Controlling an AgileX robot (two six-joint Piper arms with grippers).
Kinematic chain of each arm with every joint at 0, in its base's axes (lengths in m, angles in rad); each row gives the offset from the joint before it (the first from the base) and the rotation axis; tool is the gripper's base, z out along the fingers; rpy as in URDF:
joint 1: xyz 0 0 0.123 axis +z
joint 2: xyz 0 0 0 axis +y
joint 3: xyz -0.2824 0 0.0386 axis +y
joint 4: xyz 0.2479 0 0.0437 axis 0.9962 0 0.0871
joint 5: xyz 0 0 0 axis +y
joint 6: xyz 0.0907 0 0.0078 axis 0.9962 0 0.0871
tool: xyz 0 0 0 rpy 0 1.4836 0
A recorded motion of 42 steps. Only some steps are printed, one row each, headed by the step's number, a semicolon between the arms.
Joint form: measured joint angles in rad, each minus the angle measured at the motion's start. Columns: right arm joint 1, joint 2, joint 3, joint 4, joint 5, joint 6; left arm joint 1, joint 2, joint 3, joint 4, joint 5, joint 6.
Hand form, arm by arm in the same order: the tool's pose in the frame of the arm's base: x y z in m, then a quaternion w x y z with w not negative. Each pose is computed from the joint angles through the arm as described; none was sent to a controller.
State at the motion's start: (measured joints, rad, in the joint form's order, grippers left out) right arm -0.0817 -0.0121 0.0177 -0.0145 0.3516 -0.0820; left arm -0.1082 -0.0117 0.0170 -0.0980 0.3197 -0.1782
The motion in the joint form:
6: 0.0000 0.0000 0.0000 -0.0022 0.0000 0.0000; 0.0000 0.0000 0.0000 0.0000 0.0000 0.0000
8: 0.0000 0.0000 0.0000 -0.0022 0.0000 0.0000; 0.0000 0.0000 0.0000 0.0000 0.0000 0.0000
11: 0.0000 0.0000 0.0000 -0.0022 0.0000 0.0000; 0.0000 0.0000 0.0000 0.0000 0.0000 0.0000
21: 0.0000 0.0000 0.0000 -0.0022 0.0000 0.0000; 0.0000 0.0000 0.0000 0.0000 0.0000 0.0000
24: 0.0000 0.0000 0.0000 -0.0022 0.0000 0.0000; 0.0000 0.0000 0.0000 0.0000 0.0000 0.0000
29: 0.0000 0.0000 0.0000 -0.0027 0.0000 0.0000; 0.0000 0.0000 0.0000 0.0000 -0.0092 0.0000
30: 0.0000 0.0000 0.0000 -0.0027 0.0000 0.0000; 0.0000 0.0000 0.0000 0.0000 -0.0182 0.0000
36: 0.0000 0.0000 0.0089 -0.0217 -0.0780 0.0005; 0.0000 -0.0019 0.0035 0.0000 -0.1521 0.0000
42: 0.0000 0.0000 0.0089 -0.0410 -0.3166 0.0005; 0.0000 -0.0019 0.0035 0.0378 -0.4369 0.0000
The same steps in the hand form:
6: 0.0528 -0.0048 0.1761 0.60288 -0.00462 0.79582 -0.05652; 0.0531 -0.0086 0.1792 0.60534 -0.05448 0.78362 -0.12855
8: 0.0528 -0.0048 0.1761 0.60288 -0.00462 0.79582 -0.05652; 0.0531 -0.0086 0.1792 0.60534 -0.05448 0.78362 -0.12855
11: 0.0528 -0.0048 0.1761 0.60288 -0.00462 0.79582 -0.05652; 0.0531 -0.0086 0.1792 0.60534 -0.05448 0.78362 -0.12855
21: 0.0528 -0.0048 0.1761 0.60288 -0.00462 0.79582 -0.05652; 0.0531 -0.0086 0.1792 0.60534 -0.05448 0.78362 -0.12855
24: 0.0528 -0.0048 0.1761 0.60288 -0.00462 0.79582 -0.05652; 0.0531 -0.0086 0.1792 0.60534 -0.05448 0.78362 -0.12855
29: 0.0528 -0.0049 0.1761 0.60286 -0.00475 0.79581 -0.05673; 0.0533 -0.0085 0.1801 0.60893 -0.05457 0.78077 -0.12894
30: 0.0528 -0.0049 0.1761 0.60286 -0.00475 0.79581 -0.05673; 0.0535 -0.0085 0.1809 0.61242 -0.05466 0.77796 -0.12932
36: 0.0546 -0.0054 0.1800 0.62922 -0.01032 0.77433 -0.06632; 0.0555 -0.0075 0.1918 0.66234 -0.05584 0.73490 -0.13455
42: 0.0564 -0.0048 0.2016 0.71595 -0.01847 0.69339 -0.07927; 0.0543 -0.0053 0.2175 0.76213 -0.04383 0.63252 -0.13099

